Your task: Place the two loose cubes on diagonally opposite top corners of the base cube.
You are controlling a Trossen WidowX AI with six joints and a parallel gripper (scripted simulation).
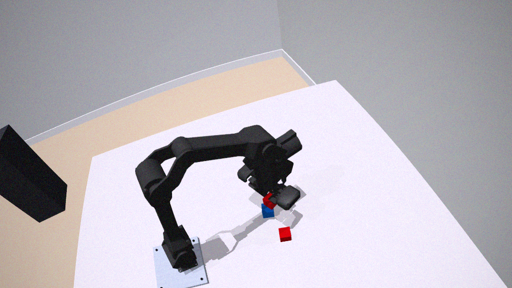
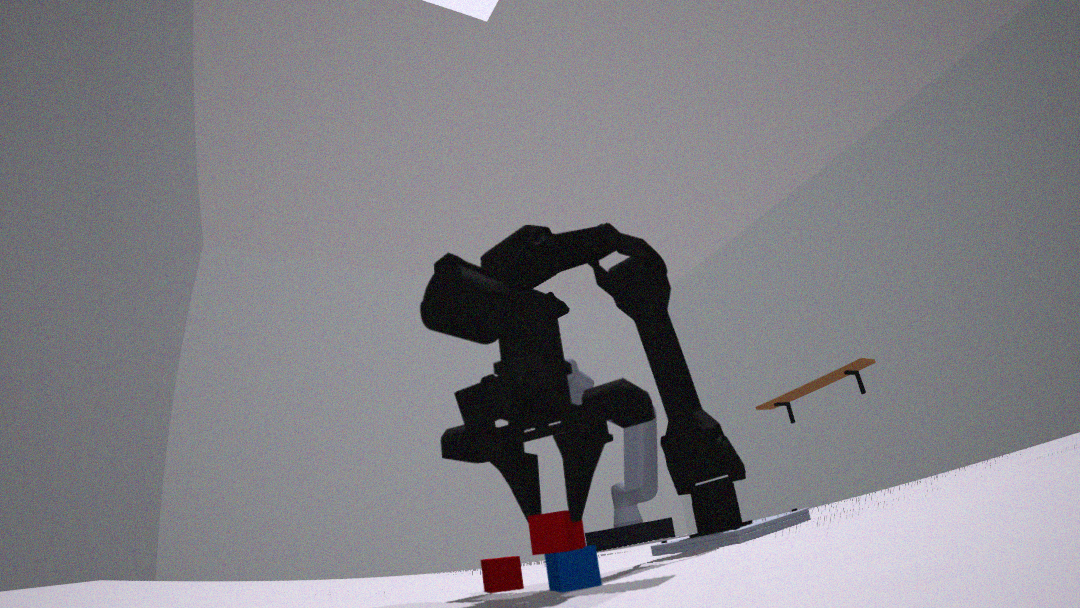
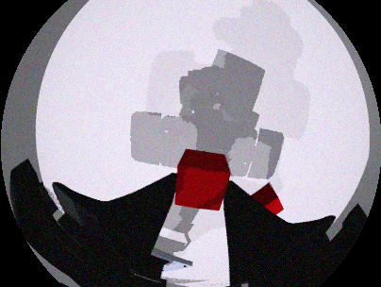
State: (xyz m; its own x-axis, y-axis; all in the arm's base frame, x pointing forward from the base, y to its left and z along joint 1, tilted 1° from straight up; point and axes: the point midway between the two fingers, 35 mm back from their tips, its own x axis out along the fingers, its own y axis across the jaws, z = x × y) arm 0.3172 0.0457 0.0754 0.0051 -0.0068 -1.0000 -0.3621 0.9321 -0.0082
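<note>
My gripper tip is now right at the red cube. The rest, counted from my gripper tip: blue base cube (4 cm below, 2 cm behind, 1 cm to the right).
</note>
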